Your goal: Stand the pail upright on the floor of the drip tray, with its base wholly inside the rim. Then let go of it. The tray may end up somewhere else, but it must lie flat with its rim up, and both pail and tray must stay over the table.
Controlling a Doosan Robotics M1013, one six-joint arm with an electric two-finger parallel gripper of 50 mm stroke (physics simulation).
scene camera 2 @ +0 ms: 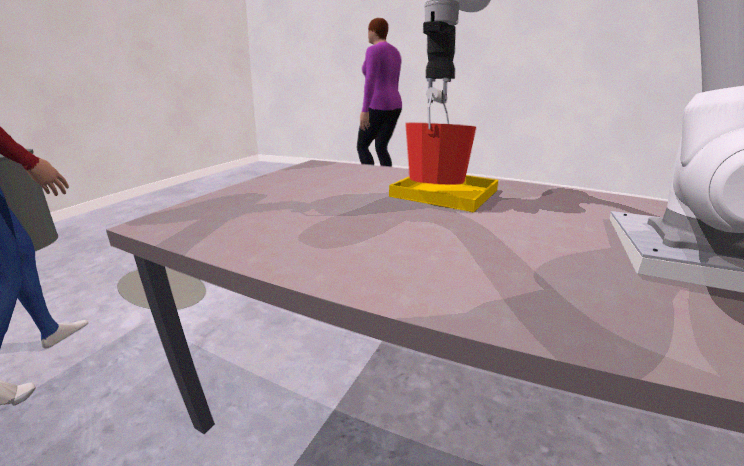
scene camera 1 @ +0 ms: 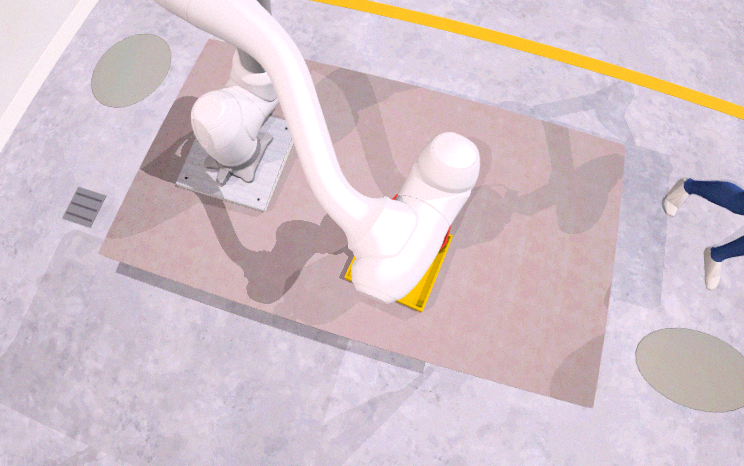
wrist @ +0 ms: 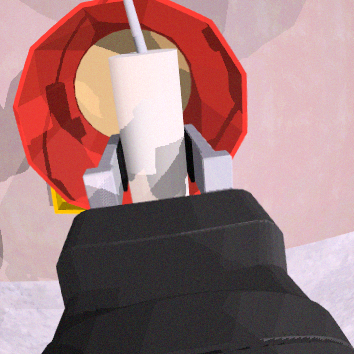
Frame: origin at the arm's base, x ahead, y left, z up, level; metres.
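Seen in the pictures: gripper, between the fingertips: (scene camera 2: 437, 103) (wrist: 153, 146); arm's base, origin of its link: (scene camera 2: 699, 239) (scene camera 1: 239, 151).
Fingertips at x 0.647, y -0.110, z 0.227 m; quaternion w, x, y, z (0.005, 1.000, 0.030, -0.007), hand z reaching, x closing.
Observation:
Offsets run from my fingertips to a thing's top centre. Level surfaces: height alone.
The red pail (scene camera 1: 445, 240) (scene camera 2: 439, 153) (wrist: 215, 75) hangs upright by its wire bail and white handle grip @[dx +0.000, dy +0.001, dz +0.041 m] (scene camera 2: 437, 96) (wrist: 145, 100). My gripper (scene camera 2: 437, 93) (wrist: 153, 146) is shut on that grip, above the pail; the arm hides it in scene camera 1. The yellow drip tray @[dx -0.028, dy -0.041, dz -0.229 m] (scene camera 1: 428, 274) (scene camera 2: 433, 196) (wrist: 67, 206) lies flat on the table, rim up. In scene camera 2 the pail's base shows over the tray and seems slightly above its floor; the exact gap is hard to tell. The pail hides most of the tray in the wrist view.
The table @[dz -0.262 m] (scene camera 1: 521, 274) (scene camera 2: 356, 274) carries the robot's base plate (scene camera 1: 241, 194) (scene camera 2: 628, 246) at one end. A person in purple (scene camera 2: 382, 76) stands beyond the table. Another person's blue-clad legs (scene camera 1: 713, 192) (scene camera 2: 21, 290) show past the other end. Arm shadows cross the table.

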